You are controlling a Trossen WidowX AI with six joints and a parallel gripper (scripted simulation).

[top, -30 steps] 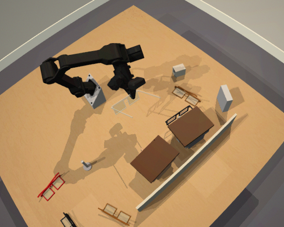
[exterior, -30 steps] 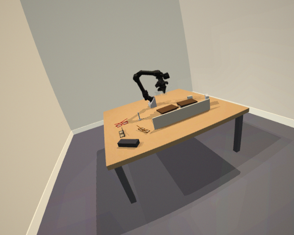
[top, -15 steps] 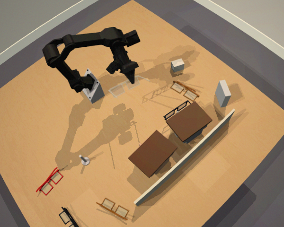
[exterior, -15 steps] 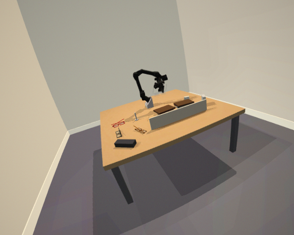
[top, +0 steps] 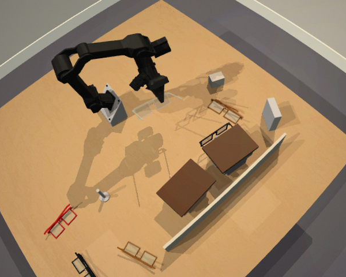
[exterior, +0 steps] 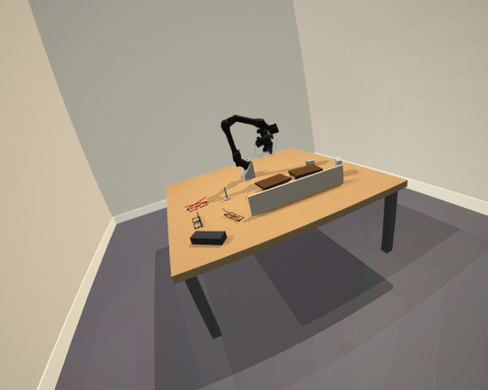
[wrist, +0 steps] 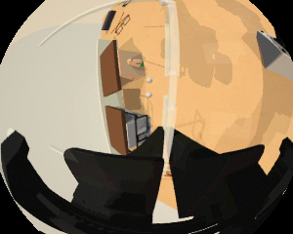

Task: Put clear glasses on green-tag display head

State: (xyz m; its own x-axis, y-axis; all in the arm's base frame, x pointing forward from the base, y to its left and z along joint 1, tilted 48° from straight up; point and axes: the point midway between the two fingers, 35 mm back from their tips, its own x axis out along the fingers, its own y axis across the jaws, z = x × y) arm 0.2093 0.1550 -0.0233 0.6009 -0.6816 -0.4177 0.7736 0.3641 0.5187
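My gripper tip is 250 mm short of the display head, 140 mm to the left of it and 130 mm above it. Also, from my gripper tip: peg stand 60 mm ahead, 380 mm to the right, 160 mm below; white wall 380 mm ahead, 30 mm to the right, 130 mm below; black box 460 mm ahead, 580 mm to the right, 160 mm below.
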